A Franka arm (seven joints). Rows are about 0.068 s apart.
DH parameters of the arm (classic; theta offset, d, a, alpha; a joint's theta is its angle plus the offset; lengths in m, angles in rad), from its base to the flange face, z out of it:
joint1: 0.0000 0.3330 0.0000 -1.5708
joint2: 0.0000 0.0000 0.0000 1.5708
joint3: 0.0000 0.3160 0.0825 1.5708
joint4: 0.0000 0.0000 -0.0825 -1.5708
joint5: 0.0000 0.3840 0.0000 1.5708
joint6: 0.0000 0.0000 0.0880 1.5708
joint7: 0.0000 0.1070 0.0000 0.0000
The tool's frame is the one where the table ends.
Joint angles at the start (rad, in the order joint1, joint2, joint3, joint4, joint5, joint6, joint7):
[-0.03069 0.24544 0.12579 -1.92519 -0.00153 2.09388 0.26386]
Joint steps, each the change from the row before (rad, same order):
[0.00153 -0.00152 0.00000 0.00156 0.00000 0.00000 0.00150]
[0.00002 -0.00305 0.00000 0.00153 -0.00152 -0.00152 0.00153]
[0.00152 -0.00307 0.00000 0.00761 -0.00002 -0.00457 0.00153]
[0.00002 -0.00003 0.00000 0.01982 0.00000 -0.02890 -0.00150]
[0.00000 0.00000 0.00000 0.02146 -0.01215 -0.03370 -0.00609]
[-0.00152 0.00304 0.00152 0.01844 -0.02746 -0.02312 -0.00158]
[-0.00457 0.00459 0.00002 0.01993 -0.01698 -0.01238 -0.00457]
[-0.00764 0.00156 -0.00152 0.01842 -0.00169 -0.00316 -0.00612]
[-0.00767 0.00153 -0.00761 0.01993 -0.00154 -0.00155 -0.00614]
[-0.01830 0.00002 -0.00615 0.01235 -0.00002 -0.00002 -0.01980]
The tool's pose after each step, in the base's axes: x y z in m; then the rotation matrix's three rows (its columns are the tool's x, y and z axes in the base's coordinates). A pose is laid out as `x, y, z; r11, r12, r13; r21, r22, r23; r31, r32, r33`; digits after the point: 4 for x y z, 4 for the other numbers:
0.5977, 0.0548, 0.3601; 0.9826, -0.1700, -0.0741; -0.1688, -0.9854, 0.0221; -0.0768, -0.0092, -0.9970
0.5978, 0.0548, 0.3625; 0.9828, -0.1707, -0.0710; -0.1696, -0.9853, 0.0207; -0.0734, -0.0083, -0.9973
0.5991, 0.0557, 0.3673; 0.9832, -0.1707, -0.0649; -0.1697, -0.9853, 0.0208; -0.0675, -0.0094, -0.9977
0.6008, 0.0557, 0.3739; 0.9828, -0.1691, -0.0739; -0.1681, -0.9856, 0.0199; -0.0762, -0.0071, -0.9971
0.6023, 0.0549, 0.3808; 0.9840, -0.1568, -0.0849; -0.1567, -0.9876, 0.0078; -0.0851, 0.0056, -0.9964
0.6044, 0.0531, 0.3855; 0.9858, -0.1419, -0.0899; -0.1439, -0.9894, -0.0172; -0.0865, 0.0299, -0.9958
0.6082, 0.0493, 0.3908; 0.9872, -0.1345, -0.0852; -0.1376, -0.9900, -0.0315; -0.0802, 0.0429, -0.9959
0.6125, 0.0437, 0.3980; 0.9878, -0.1379, -0.0718; -0.1404, -0.9896, -0.0314; -0.0667, 0.0411, -0.9969
0.6174, 0.0345, 0.4060; 0.9875, -0.1473, -0.0555; -0.1492, -0.9883, -0.0323; -0.0501, 0.0402, -0.9979
0.6207, 0.0196, 0.4116; 0.9873, -0.1526, -0.0441; -0.1540, -0.9876, -0.0319; -0.0387, 0.0383, -0.9985

